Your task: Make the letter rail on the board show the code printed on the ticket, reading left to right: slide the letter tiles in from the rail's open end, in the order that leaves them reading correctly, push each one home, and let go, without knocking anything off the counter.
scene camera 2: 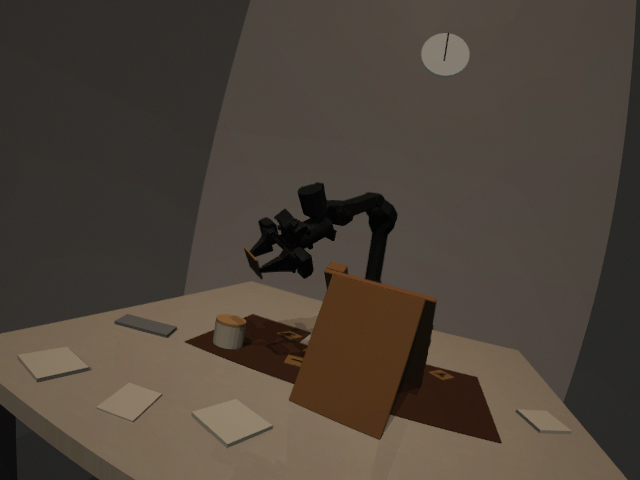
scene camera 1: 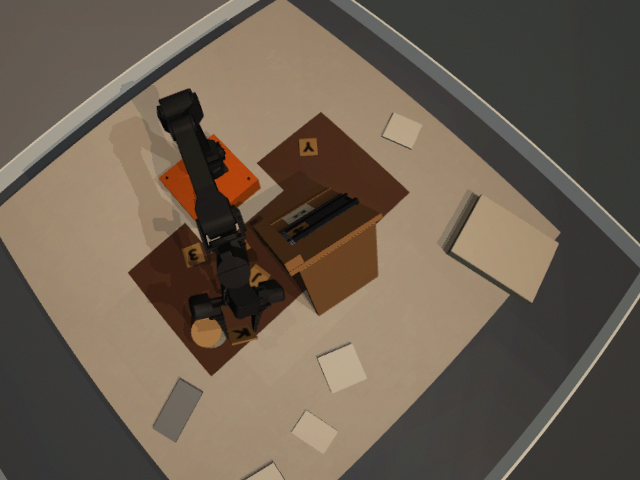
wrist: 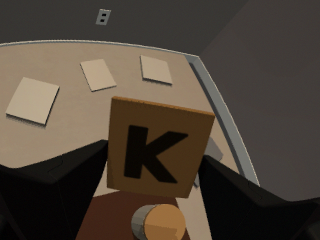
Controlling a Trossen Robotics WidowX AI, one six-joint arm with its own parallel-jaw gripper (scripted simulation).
Labels:
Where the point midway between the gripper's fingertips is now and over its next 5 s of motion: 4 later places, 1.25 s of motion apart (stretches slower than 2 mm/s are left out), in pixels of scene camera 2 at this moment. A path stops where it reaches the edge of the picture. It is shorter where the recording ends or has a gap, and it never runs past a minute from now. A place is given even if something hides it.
The gripper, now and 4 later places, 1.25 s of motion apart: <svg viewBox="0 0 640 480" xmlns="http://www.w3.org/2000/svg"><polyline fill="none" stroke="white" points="252,263 310,247 432,273 475,339 467,348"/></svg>

